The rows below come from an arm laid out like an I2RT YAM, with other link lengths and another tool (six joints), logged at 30 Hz.
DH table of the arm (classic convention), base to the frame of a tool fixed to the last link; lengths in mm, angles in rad. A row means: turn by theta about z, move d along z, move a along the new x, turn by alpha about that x. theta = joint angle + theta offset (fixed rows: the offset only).
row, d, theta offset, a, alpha
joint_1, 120.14, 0, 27.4, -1.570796
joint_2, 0, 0, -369.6, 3.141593
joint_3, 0, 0.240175, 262.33, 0
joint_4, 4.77, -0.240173, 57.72, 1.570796
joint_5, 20.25, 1.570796, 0, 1.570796
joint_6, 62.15, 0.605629, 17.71, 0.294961
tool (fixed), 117.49, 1.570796, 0, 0
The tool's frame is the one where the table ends.
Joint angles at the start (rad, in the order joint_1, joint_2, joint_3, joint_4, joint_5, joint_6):
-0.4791 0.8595 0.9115 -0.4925 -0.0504 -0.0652
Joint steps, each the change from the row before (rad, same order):
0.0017 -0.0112 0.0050 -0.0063 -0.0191 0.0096
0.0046 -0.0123 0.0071 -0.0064 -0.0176 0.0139
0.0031 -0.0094 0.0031 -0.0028 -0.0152 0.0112
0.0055 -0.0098 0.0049 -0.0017 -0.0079 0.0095
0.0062 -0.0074 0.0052 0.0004 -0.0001 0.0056
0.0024 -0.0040 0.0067 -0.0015 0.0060 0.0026
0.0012 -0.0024 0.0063 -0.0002 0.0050 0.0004
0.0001 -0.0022 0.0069 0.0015 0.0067 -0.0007
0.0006 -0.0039 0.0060 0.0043 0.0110 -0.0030
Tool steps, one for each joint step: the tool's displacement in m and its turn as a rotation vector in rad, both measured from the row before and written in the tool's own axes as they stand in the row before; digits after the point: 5 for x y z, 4 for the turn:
-0.00038 0.00395 -0.00393 -0.0194 0.0023 0.0145
-0.00097 0.00479 -0.00446 -0.0210 0.0006 0.0179
-0.00001 0.00356 -0.00314 -0.0168 0.0017 0.0146
-0.00135 0.00367 -0.00335 -0.0153 -0.0035 0.0109
-0.00224 0.00299 -0.00255 -0.0108 -0.0073 0.0052
-0.00312 0.00133 -0.00178 -0.0016 -0.0096 0.0013
-0.00307 0.00126 -0.00120 -0.0017 -0.0091 -0.0004
-0.00393 0.00119 -0.00110 -0.0009 -0.0124 -0.0016
-0.00480 0.00100 -0.00141 -0.0005 -0.0175 -0.0045

